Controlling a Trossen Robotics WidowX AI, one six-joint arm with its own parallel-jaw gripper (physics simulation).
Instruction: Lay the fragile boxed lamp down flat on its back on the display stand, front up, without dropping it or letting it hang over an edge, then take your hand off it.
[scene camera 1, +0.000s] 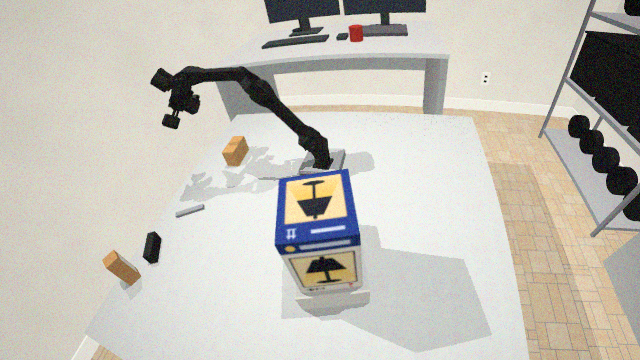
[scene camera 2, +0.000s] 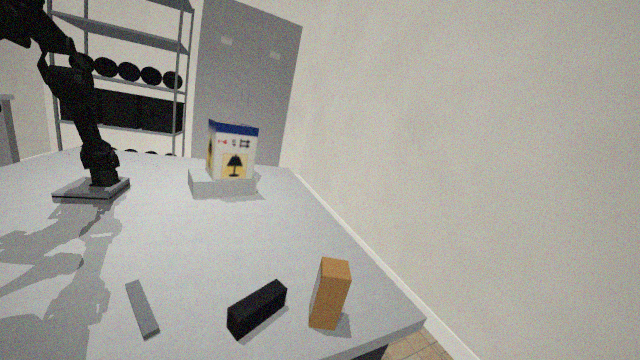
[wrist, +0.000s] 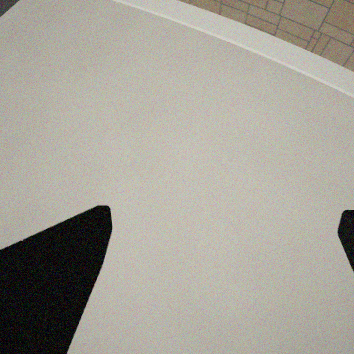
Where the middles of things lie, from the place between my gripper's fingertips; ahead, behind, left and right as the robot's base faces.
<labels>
Right now my hand is 310 mm above the grey bar (scene camera 2: 146, 321), 230 mm short of it and 100 mm to the right of it. The rest, counted from my hand: black block (scene camera 2: 242, 317) 440 mm ahead, 290 mm below, 70 mm to the left; grey display stand (scene camera 2: 201, 185) 720 mm to the left, 280 mm below, 270 mm ahead.
</labels>
